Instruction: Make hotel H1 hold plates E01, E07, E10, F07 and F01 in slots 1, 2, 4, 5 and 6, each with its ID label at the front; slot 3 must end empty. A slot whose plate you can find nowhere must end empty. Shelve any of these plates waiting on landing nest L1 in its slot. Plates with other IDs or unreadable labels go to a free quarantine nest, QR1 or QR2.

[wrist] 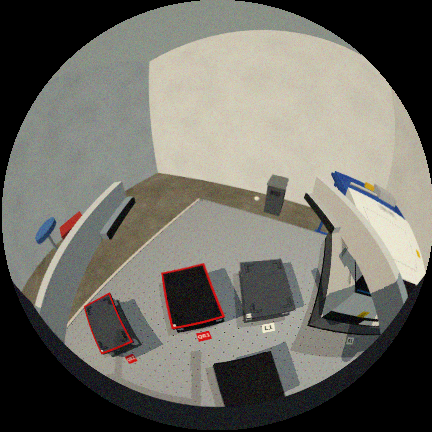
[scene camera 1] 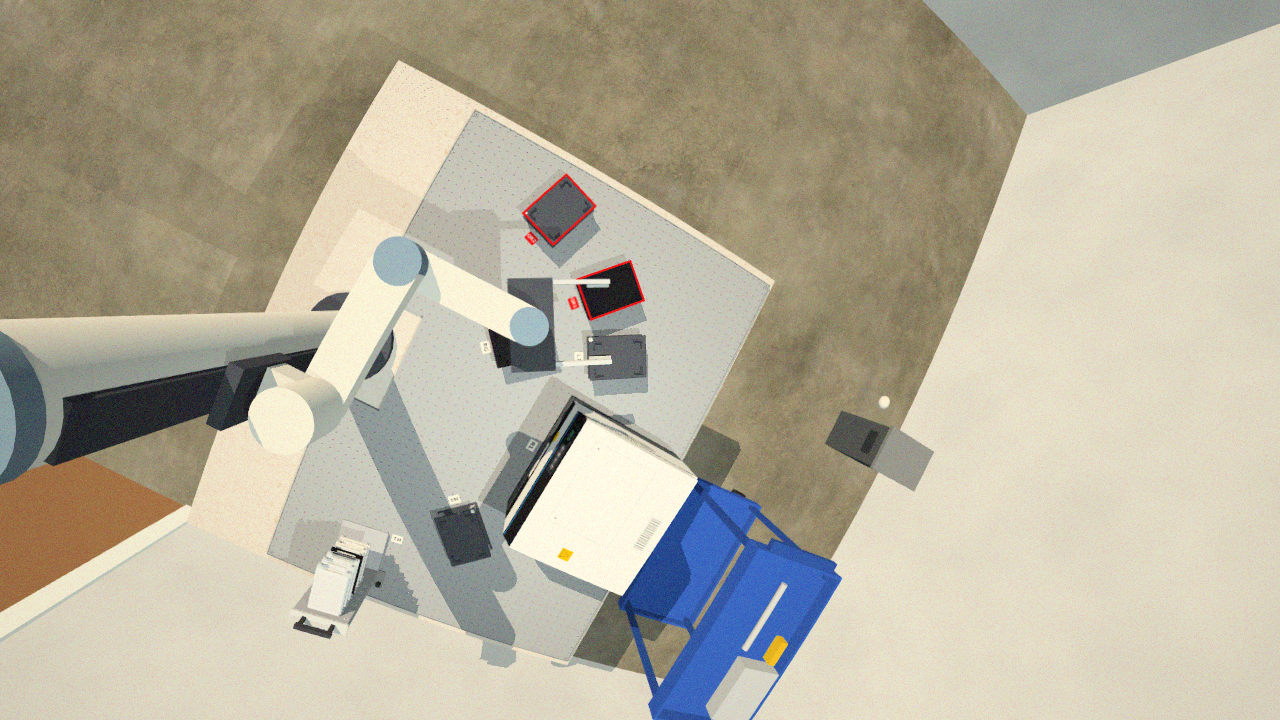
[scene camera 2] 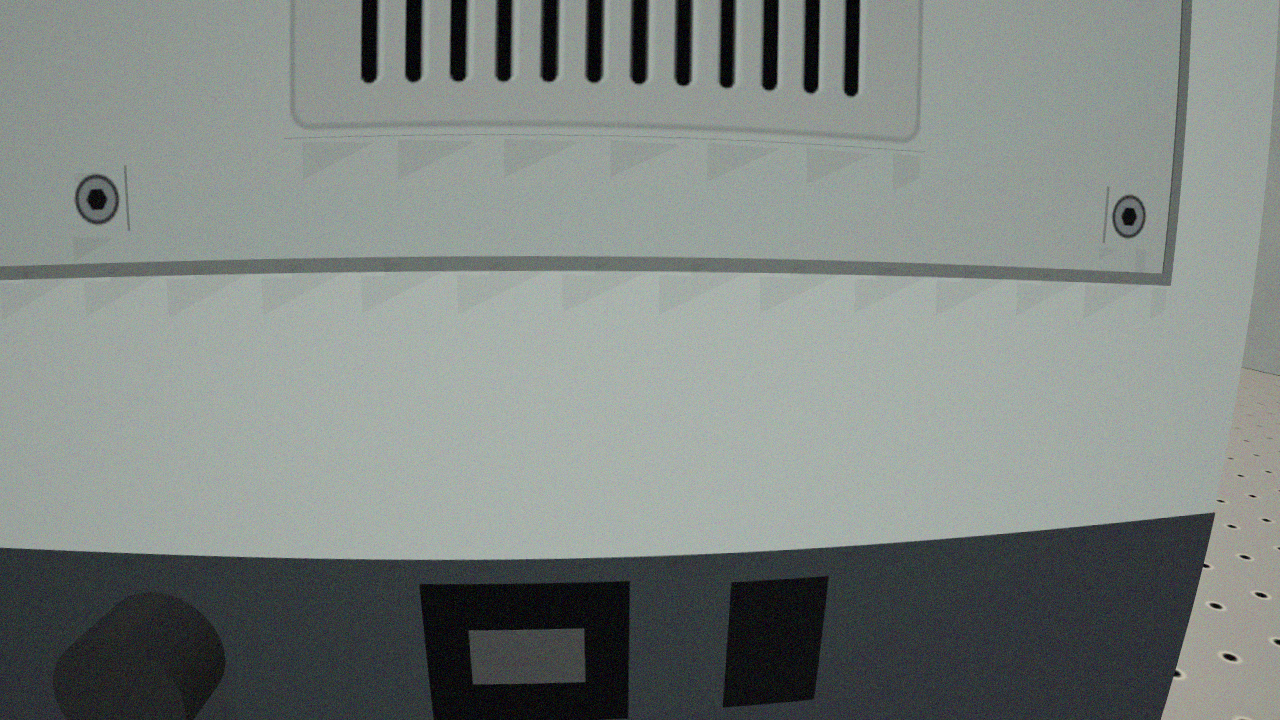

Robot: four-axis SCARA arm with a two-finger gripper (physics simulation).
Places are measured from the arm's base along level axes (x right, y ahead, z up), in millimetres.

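Pixels of known places: gripper, fingertip midpoint: [wrist: 219,184] [scene camera 1: 610,321].
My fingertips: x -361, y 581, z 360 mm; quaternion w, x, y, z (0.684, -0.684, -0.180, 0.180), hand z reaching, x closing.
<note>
Ahead of a thing's pixels: the offset from my fingertips to its top centre. "pt": to the spot under its first point.
My gripper [scene camera 1: 610,321] [wrist: 219,184] is open and empty, its fingers spread above the table near QR1 and L1. Landing nest L1 {dz -291, dx +65, dy +114 mm} [scene camera 1: 616,357] [wrist: 266,289] is a grey nest with corner brackets and shows no plate. Red-edged QR1 {dz -293, dx -92, dy +7 mm} [scene camera 1: 612,290] [wrist: 192,296] has a plain black top; I cannot tell whether that is a plate. Red-edged QR2 {dz -291, dx -219, dy -221 mm} [scene camera 1: 559,210] [wrist: 108,323] shows a bare grey top with corner brackets. A narrow white stack with a handle {dz -111, dx +924, dy -315 mm} [scene camera 1: 332,582], apparently hotel H1, stands at the table's lower left edge; its slots and plate labels cannot be read.
A large white instrument {dz -100, dx +427, dy +228 mm} [scene camera 1: 608,501] [wrist: 345,285] stands beside L1. Another black-topped nest {dz -287, dx +143, dy -145 mm} [wrist: 250,380] lies nearer the arm. A dark nest {dz -291, dx +742, dy -50 mm} [scene camera 1: 461,533] stands between the instrument and the stack. A blue cart [scene camera 1: 760,617] is beyond the table. A pale housing {pt dz -250, dx +368, dy +422 mm} [scene camera 2: 608,402] fills much of scene camera 2.
</note>
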